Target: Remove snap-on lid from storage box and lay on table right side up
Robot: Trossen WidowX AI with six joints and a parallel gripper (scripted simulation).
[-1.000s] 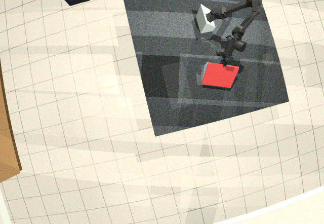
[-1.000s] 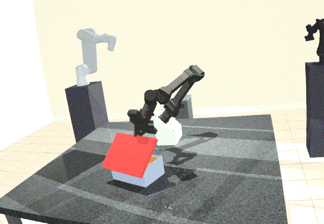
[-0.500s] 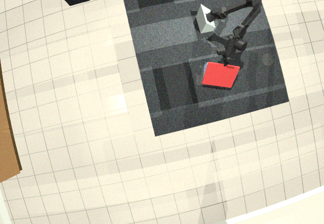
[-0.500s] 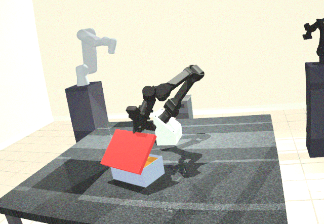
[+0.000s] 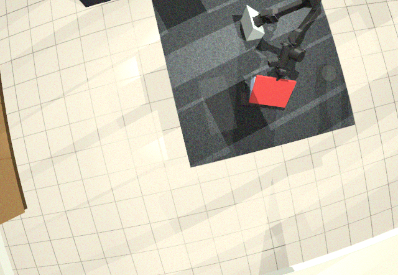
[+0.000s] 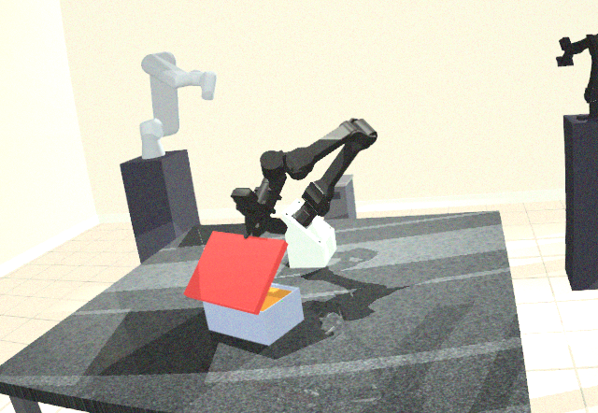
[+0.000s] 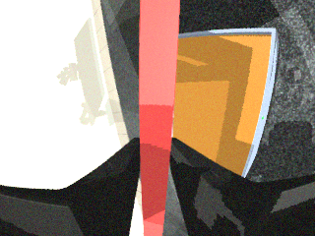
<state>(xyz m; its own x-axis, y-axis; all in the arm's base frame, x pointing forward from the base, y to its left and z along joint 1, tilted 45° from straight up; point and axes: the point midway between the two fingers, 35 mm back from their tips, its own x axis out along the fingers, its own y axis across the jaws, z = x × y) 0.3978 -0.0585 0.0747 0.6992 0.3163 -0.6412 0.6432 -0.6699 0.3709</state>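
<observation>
Right now my gripper tip is 6 cm short of the red lid, 2 cm to the left of it and 5 cm above it. Also, from my gripper tip: storage box 3 cm ahead, 18 cm below.
</observation>
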